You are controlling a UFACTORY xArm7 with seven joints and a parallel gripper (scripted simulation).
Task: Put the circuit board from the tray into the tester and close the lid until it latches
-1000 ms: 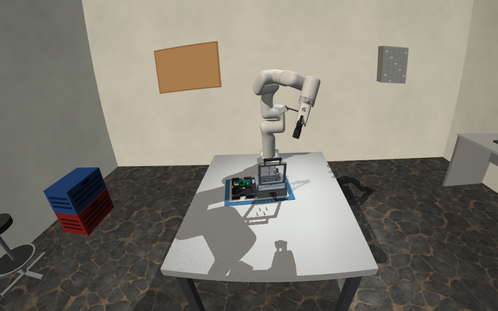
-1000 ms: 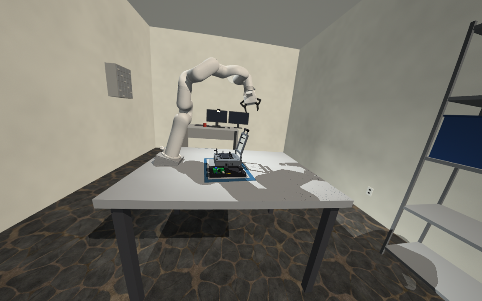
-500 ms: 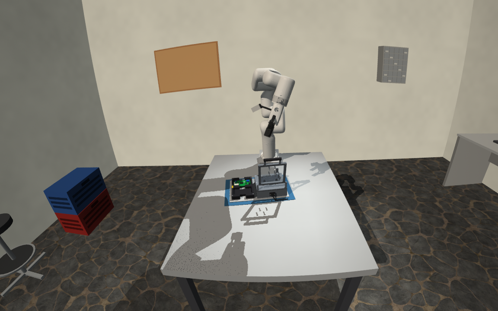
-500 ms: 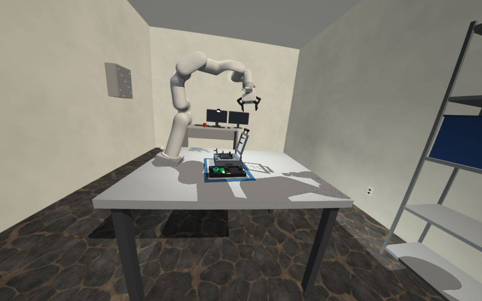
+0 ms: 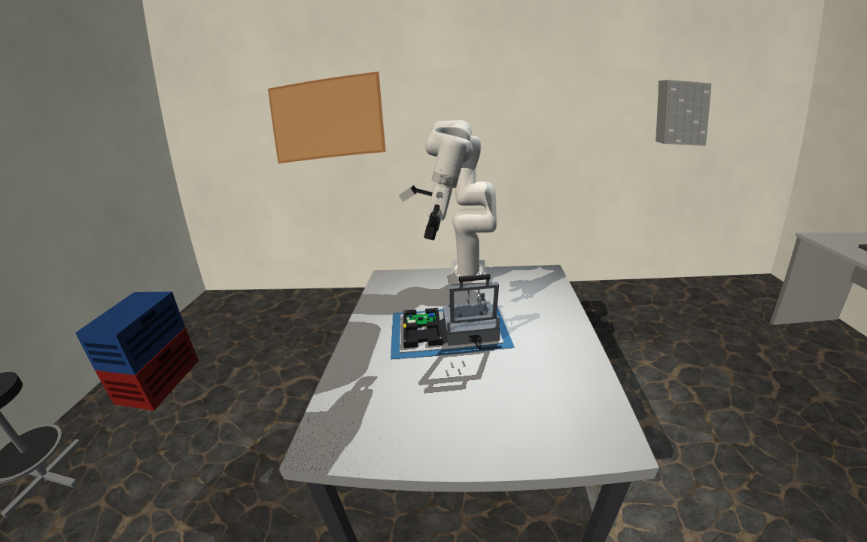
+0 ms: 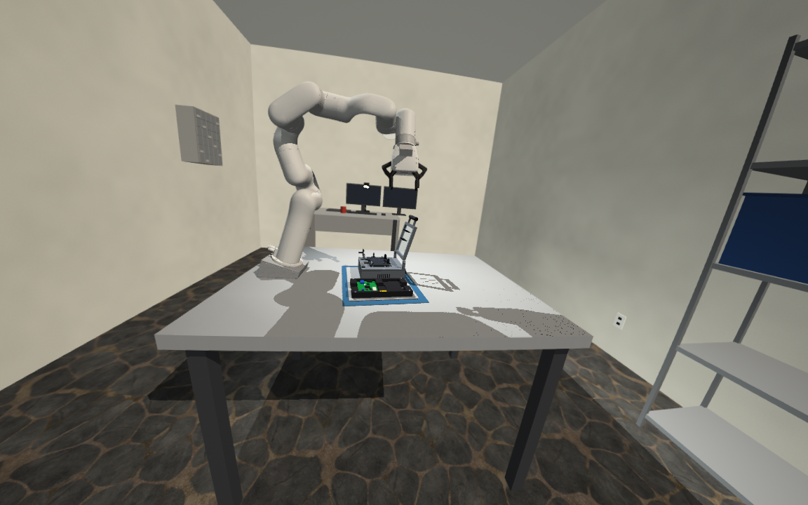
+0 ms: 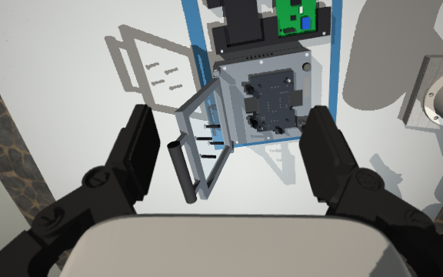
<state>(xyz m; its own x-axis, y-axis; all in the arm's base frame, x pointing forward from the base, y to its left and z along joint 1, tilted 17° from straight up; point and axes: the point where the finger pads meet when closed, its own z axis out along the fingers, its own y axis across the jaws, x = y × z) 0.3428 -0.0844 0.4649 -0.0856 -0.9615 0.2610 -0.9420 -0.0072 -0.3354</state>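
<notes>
The green circuit board lies 37 cm below my hand, 11 cm behind it and 8 cm to the right of it. The rest, counted from my hand: lid: 21 cm below, 12 cm to the left, 4 cm ahead; tester plate: 32 cm below, 11 cm to the left, 8 cm behind; black latch hook: 30 cm below, 16 cm behind, 14 cm to the left.
</notes>
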